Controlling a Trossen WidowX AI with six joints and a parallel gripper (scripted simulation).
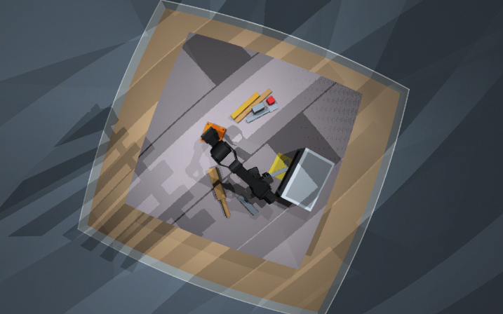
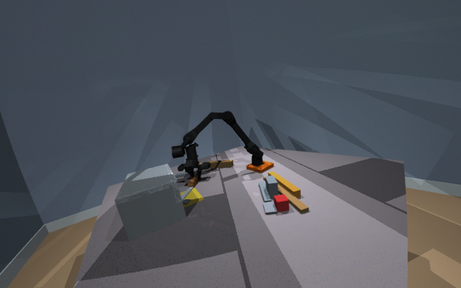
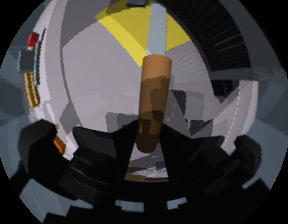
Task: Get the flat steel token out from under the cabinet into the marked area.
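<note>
Right now the wooden paddle is 16 cm behind my gripper tip, 18 cm to the right of it and 1 cm above it. From my gripper tip the other things lie so: thin grey bar 2 cm ahead, 16 cm to the right; then grey block 20 cm behind, 40 cm to the left, 3 cm above; then steel token 11 cm ahead, 19 cm to the left.
</note>
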